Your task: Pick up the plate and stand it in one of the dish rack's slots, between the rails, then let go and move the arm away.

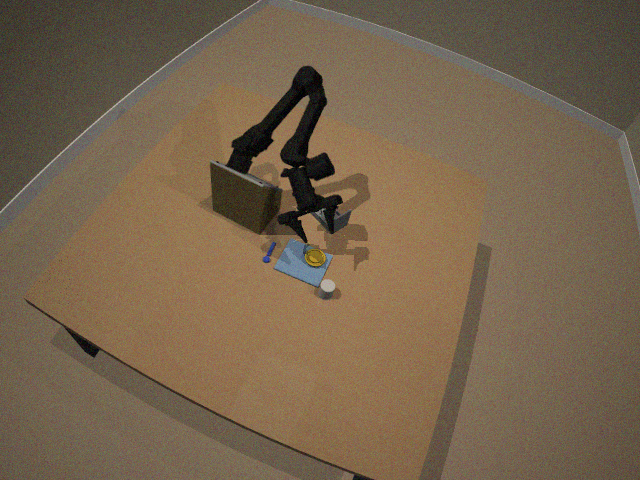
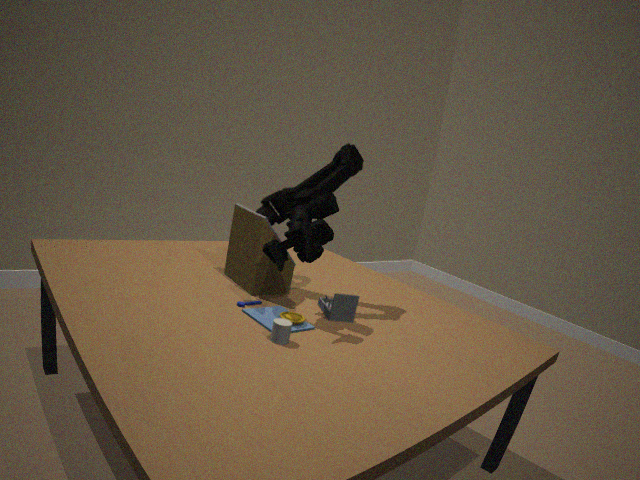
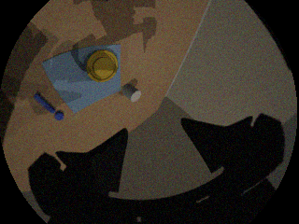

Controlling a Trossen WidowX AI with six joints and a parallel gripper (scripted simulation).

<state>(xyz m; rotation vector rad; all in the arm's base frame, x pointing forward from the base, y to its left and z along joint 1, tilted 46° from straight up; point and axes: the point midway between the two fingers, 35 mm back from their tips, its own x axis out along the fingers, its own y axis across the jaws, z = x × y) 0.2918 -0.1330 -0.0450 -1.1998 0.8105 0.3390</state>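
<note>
Now: gripper tip 30 mm to the right of the yellow plate and 150 mm above it. Also, from my gripper tip: blue spoon (150 mm behind, 160 mm below); then light blue mat (30 mm behind, 10 mm to the left, 160 mm below); then white cup (60 mm ahead, 70 mm to the right, 140 mm below).
</note>
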